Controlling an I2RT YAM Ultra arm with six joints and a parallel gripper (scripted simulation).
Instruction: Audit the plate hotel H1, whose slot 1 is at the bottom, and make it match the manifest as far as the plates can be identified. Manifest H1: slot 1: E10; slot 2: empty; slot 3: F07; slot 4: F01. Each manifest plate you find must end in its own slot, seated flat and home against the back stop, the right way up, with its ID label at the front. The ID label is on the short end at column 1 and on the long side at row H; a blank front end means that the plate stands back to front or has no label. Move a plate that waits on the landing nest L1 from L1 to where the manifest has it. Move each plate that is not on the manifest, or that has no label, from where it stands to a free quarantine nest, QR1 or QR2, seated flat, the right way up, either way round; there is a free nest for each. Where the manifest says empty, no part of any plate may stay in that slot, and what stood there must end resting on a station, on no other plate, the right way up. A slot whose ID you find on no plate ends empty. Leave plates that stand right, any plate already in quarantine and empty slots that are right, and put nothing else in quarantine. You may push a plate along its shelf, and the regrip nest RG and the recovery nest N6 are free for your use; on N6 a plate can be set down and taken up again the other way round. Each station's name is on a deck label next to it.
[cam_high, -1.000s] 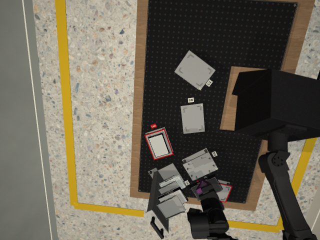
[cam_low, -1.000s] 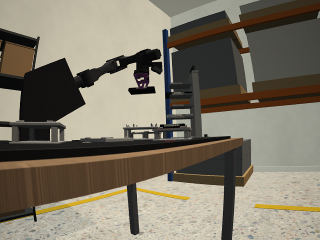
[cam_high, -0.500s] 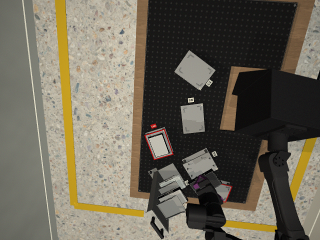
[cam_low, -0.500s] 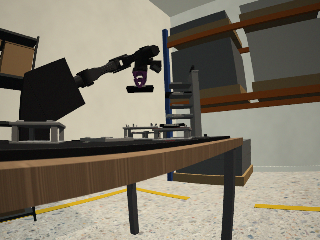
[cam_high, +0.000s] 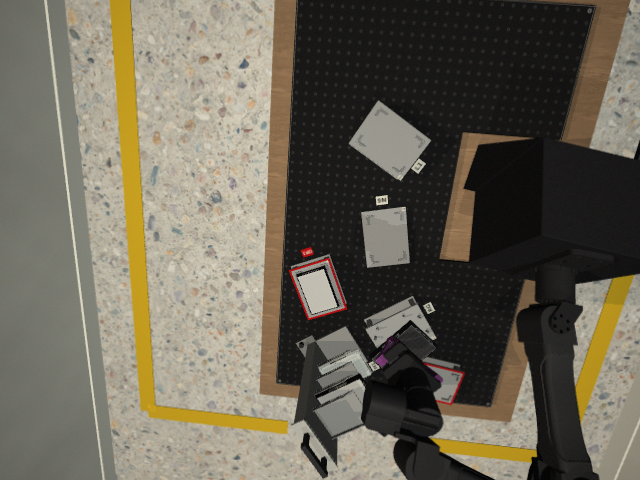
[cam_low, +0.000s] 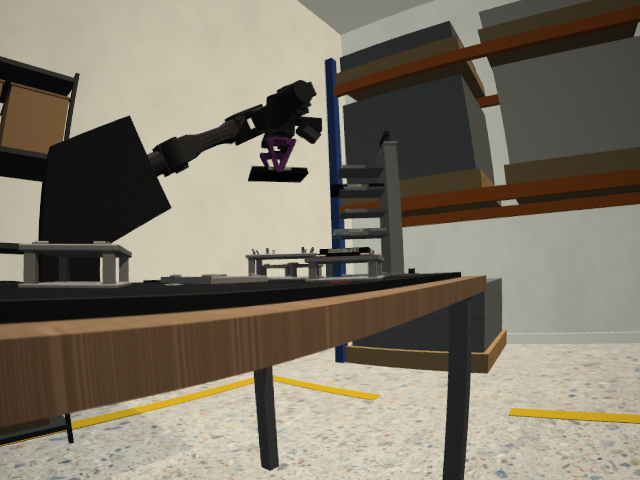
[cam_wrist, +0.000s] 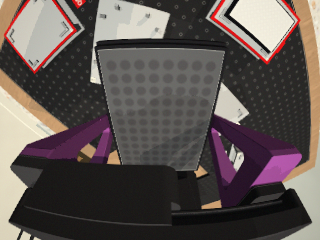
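Now: hand 50 mm short of the recovery nest N6, 200 mm to the left of it and 240 mm above it. From my hand the other things lie so: regrip nest RG: 40 mm behind, 60 mm to the left, 190 mm below; then plate hotel H1: 160 mm ahead, 230 mm to the left, 90 mm below; then white well plate: 100 mm ahead, 180 mm to the left, 140 mm below.
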